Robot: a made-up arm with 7 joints. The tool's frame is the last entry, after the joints.
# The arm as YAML. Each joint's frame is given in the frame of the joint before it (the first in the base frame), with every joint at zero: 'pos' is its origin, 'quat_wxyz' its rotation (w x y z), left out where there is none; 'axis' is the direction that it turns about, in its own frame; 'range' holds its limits. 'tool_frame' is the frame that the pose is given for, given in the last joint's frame.
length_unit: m
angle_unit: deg
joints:
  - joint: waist
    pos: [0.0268, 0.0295, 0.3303]
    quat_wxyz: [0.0, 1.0, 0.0, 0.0]
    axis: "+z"
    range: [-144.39, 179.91]
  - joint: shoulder
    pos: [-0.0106, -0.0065, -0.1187]
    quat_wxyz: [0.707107, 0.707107, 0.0, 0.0]
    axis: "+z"
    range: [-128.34, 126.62]
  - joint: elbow
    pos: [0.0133, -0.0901, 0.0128]
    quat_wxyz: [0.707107, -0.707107, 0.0, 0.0]
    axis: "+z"
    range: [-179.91, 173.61]
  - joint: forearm
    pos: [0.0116, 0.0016, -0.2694]
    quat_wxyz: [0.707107, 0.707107, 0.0, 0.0]
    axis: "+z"
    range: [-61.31, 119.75]
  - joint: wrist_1
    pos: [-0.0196, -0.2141, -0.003]
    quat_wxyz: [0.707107, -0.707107, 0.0, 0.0]
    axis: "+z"
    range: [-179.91, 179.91]
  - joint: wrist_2
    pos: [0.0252, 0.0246, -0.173]
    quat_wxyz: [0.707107, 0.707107, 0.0, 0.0]
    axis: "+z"
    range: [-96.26, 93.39]
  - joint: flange
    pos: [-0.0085, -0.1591, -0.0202]
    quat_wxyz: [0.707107, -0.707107, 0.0, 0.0]
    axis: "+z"
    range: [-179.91, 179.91]
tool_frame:
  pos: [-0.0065, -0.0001, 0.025]
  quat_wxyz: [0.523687, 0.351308, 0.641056, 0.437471]
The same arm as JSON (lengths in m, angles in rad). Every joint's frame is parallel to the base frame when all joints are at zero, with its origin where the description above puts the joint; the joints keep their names.
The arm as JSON. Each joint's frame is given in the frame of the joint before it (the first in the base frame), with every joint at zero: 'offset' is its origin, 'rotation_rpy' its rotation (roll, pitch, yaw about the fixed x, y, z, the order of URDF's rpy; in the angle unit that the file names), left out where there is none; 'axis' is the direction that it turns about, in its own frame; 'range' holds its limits. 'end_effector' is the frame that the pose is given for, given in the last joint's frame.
{"length_unit": "m", "angle_unit": "rad", "chain": [
  {"id": "waist", "offset": [0.0268, 0.0295, 0.3303], "axis": [0.0, 0.0, -1.0], "range": [-2.5201, 3.14]},
  {"id": "shoulder", "offset": [-0.0106, 0.0065, 0.1187], "axis": [0.0, 1.0, 0.0], "range": [-2.24, 2.2099]},
  {"id": "elbow", "offset": [0.0133, 0.0128, 0.0901], "axis": [0.0, 0.0, -1.0], "range": [-3.14, 3.0301]},
  {"id": "forearm", "offset": [0.0116, -0.0016, 0.2694], "axis": [0.0, 1.0, 0.0], "range": [-1.0701, 2.09]},
  {"id": "wrist_1", "offset": [-0.0196, -0.003, 0.2141], "axis": [0.0, 0.0, -1.0], "range": [-3.14, 3.14]},
  {"id": "wrist_2", "offset": [0.0252, -0.0246, 0.173], "axis": [0.0, 1.0, 0.0], "range": [-1.6801, 1.63]},
  {"id": "flange", "offset": [-0.0085, -0.0202, 0.1591], "axis": [0.0, 0.0, -1.0], "range": [-3.14, 3.14]}
], "end_effector": {"offset": [-0.0065, 0.0001, -0.025], "rotation_rpy": [-1.4969, -0.3726, -1.7924]}}

